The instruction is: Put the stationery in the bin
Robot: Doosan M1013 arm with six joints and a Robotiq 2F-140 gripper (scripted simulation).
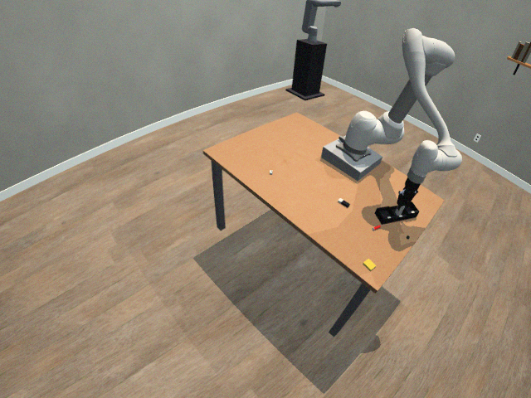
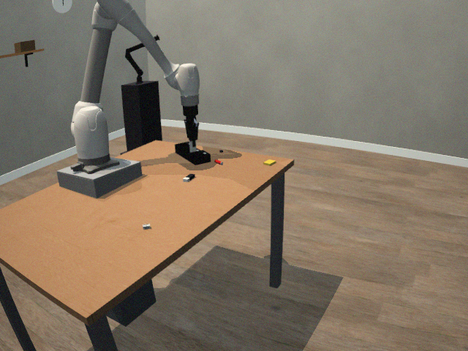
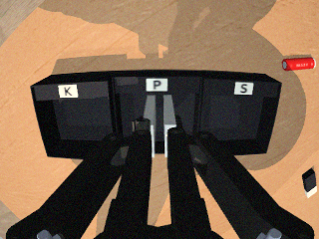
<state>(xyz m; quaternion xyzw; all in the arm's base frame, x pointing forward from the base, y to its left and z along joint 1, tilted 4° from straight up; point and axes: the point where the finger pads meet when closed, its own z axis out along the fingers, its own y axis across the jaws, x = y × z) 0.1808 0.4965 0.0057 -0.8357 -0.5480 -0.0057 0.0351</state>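
My hand is 10 mm past the black three-compartment bin, 10 mm to the left of it and 30 mm above it. From my hand the other things lie so: black-and-white eraser 190 mm ahead, 260 mm to the right, 50 mm below; small red cylinder 180 mm ahead, 20 mm to the right, 50 mm below; small black round thing 80 mm ahead, 130 mm to the left, 50 mm below.
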